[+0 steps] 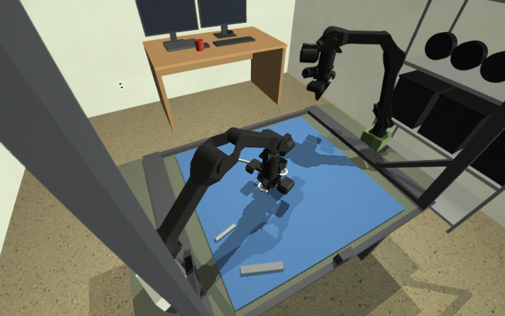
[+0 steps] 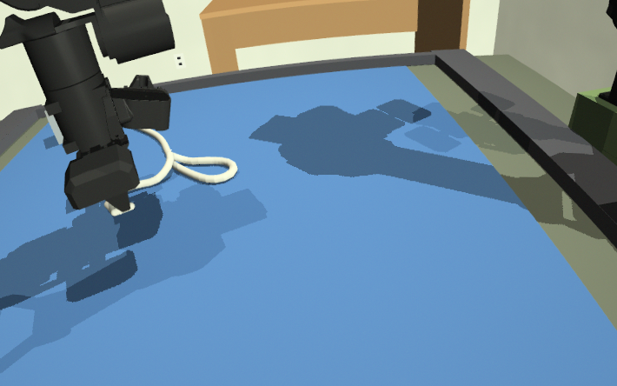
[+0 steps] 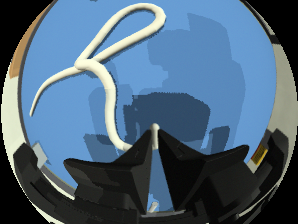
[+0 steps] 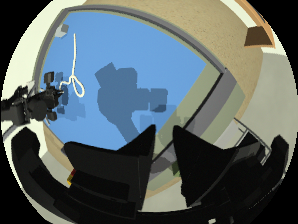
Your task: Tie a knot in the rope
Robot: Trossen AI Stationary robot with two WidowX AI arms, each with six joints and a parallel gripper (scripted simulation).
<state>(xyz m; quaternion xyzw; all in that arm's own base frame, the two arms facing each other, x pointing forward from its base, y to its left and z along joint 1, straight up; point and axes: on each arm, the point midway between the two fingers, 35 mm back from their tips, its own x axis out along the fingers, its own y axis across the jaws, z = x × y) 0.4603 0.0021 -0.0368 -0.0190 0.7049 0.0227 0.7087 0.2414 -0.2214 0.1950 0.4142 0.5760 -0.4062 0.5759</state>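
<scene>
The blue mat is 1 cm ahead of my left hand, 7 cm to the right of it and 4 cm below it. Round my left hand: grey bar (22 cm behind, 21 cm to the left, 3 cm below); then grey cube (28 cm ahead, 15 cm to the left, 1 cm below).
</scene>
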